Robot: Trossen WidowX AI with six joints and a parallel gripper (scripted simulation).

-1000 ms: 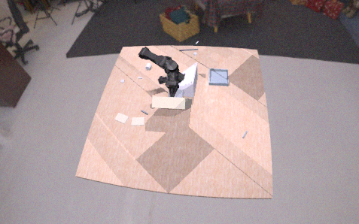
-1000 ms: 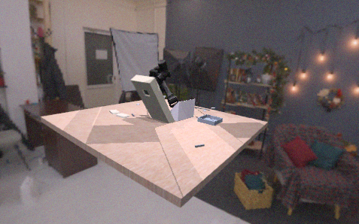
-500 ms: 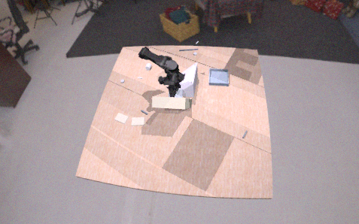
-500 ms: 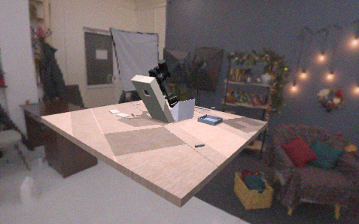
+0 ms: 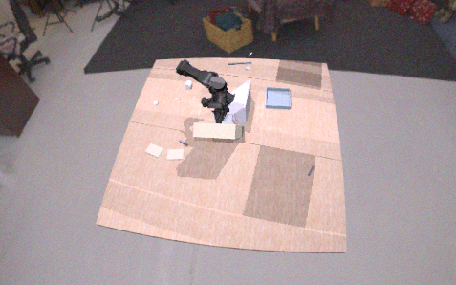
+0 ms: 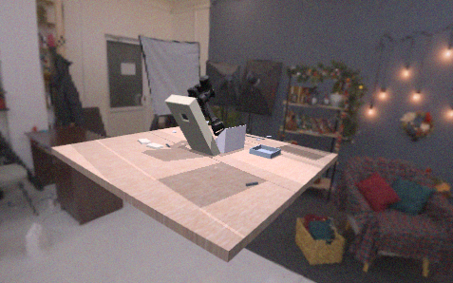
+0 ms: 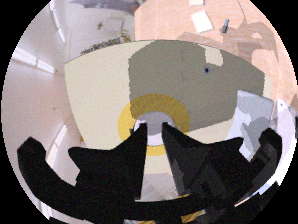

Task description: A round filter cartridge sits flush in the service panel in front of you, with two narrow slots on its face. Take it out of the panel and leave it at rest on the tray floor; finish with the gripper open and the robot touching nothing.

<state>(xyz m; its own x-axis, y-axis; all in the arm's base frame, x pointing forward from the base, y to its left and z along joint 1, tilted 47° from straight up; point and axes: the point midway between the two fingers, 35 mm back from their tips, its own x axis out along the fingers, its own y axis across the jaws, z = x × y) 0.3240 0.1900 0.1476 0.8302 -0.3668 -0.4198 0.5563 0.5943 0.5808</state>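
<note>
Now: gripper tip 10 mm short of the round filter cartridge and 10 mm above it. Also, from my gripper tip: small white block: 470 mm behind, 340 mm to the right, 240 mm below; then service panel: 40 mm behind, 80 mm below; then blue-grey tray: 430 mm behind, 250 mm to the left, 250 mm below.
</note>
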